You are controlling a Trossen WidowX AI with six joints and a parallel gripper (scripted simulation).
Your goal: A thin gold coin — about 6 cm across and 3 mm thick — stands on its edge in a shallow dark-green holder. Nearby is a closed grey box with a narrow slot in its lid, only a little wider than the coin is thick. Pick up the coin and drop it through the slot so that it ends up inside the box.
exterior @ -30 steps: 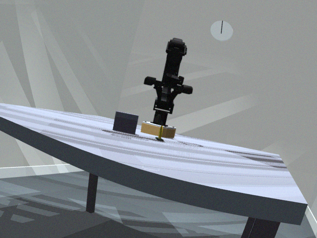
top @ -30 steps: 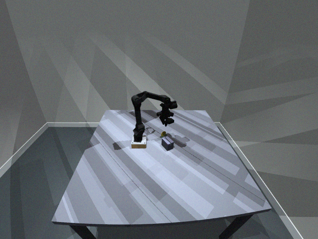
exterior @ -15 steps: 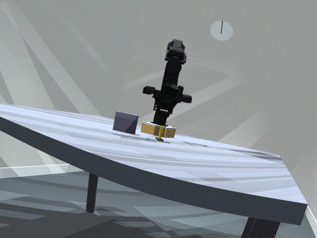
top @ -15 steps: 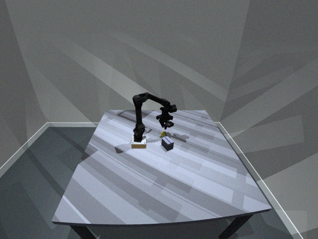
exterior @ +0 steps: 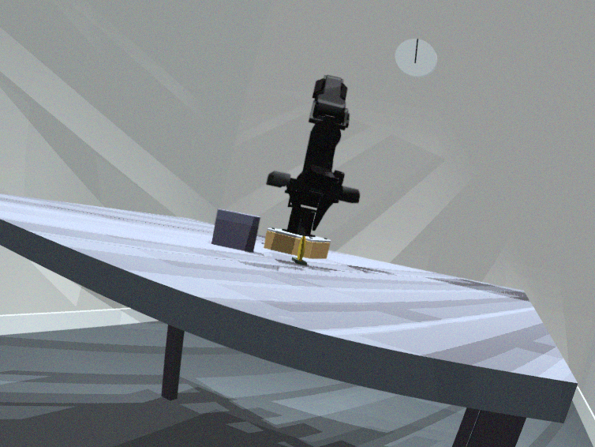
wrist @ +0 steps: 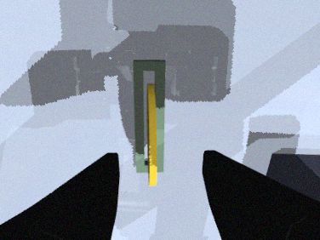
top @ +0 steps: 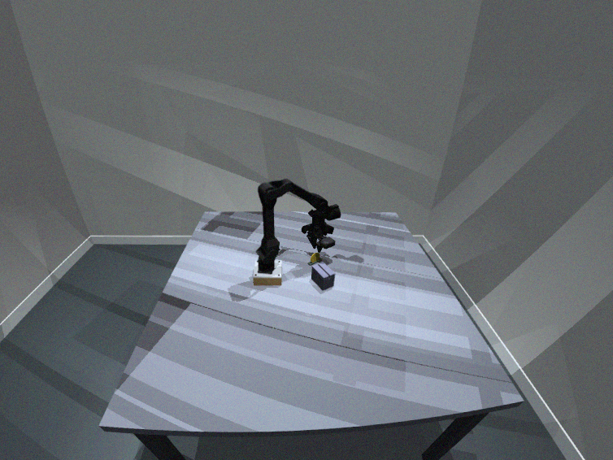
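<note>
Now: the gold coin 4 cm below my gripper tip and 1 cm behind it.
</note>
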